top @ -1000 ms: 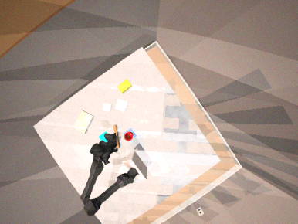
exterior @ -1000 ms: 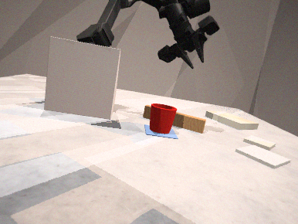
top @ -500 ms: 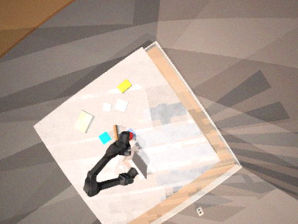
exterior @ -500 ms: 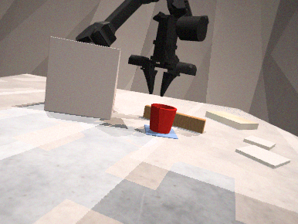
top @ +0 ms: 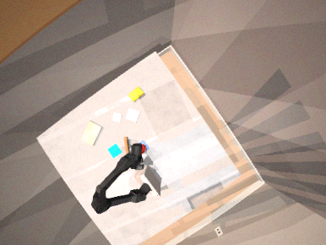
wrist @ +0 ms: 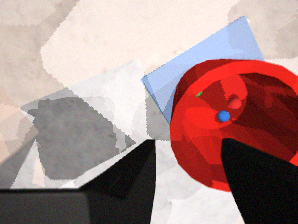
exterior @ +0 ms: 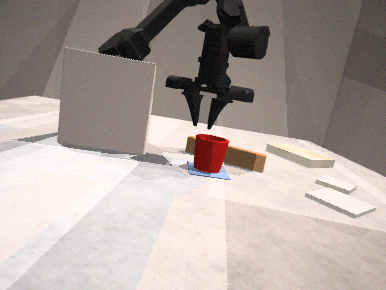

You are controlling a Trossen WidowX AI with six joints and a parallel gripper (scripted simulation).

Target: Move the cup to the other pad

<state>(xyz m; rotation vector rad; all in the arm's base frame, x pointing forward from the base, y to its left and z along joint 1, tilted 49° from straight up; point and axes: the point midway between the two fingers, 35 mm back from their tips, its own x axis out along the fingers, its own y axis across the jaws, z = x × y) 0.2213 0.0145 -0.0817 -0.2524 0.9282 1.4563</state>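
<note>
My gripper tip is 50 mm above the cup, 30 mm short of it and 10 mm to the left of it. The rest, counted from my gripper tip: red marble 80 mm below, 40 mm ahead, 20 mm to the right; green marble 80 mm below, 20 mm ahead; blue marble 80 mm below, 30 mm to the right, 30 mm ahead.
</note>
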